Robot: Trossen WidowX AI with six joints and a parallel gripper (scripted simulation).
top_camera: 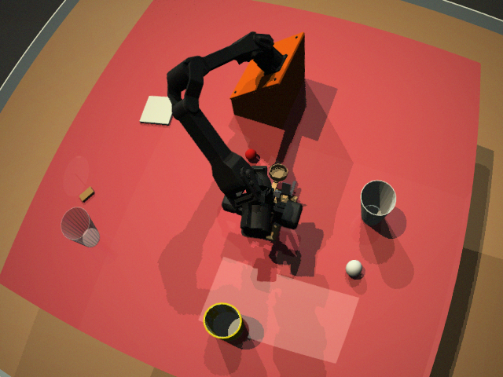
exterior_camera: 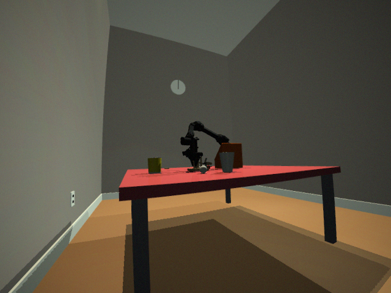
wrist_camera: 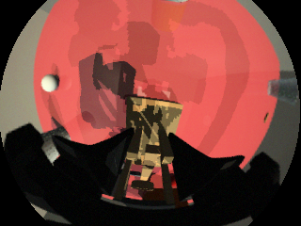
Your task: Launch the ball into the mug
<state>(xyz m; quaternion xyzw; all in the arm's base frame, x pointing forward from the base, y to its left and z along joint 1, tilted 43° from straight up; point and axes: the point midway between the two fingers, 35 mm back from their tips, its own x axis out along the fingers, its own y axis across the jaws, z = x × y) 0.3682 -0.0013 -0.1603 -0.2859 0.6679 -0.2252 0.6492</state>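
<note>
Right now the red ball is 170 mm behind my gripper tip, 110 mm to the right of it and 20 mm below it. Also, from my gripper tip: white ball (40 mm ahead, 260 mm to the left, 10 mm below); then wooden catapult (70 mm behind, 10 mm to the left, 20 mm above); then yellow mug (290 mm ahead, 20 mm to the left).
</note>
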